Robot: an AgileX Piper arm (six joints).
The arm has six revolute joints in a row. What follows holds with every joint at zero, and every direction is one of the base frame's. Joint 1 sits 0.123 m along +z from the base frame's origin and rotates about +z. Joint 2 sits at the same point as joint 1 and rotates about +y. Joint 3 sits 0.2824 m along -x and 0.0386 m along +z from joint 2 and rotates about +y. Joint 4 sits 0.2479 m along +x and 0.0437 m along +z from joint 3 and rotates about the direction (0.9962, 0, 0.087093). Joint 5 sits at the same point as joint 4 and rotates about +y. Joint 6 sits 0.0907 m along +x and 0.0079 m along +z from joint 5 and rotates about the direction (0.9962, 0, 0.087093). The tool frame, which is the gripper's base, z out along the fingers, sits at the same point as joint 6; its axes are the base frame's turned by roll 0, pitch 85.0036 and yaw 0 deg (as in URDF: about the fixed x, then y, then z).
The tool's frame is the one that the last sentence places.
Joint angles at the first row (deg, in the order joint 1, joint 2, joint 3, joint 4, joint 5, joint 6):
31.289, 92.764, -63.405, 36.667, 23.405, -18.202
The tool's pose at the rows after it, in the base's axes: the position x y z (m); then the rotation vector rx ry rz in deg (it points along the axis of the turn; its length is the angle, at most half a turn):
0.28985, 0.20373, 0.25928, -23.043, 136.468, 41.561
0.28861, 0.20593, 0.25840, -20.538, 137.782, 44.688
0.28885, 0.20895, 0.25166, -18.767, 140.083, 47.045
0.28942, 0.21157, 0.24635, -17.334, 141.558, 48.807
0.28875, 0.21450, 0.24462, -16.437, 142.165, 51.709
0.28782, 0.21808, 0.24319, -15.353, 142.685, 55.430
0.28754, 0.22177, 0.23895, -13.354, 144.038, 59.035
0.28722, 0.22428, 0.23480, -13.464, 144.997, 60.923
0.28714, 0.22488, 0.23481, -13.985, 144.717, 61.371
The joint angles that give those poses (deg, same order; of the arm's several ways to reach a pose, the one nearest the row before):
31.289, 92.764, -63.404, 39.335, 24.082, -18.202
31.290, 92.996, -63.407, 42.508, 25.071, -18.198
31.289, 94.125, -63.404, 44.974, 26.314, -18.204
31.329, 95.075, -63.404, 47.066, 26.958, -18.468
31.329, 95.572, -63.404, 50.828, 27.941, -20.421
31.329, 96.117, -63.406, 55.418, 29.237, -22.787
31.329, 97.083, -63.405, 59.226, 30.674, -23.793
31.329, 97.906, -63.405, 61.262, 31.926, -25.121
31.330, 97.982, -63.405, 62.066, 32.117, -26.141

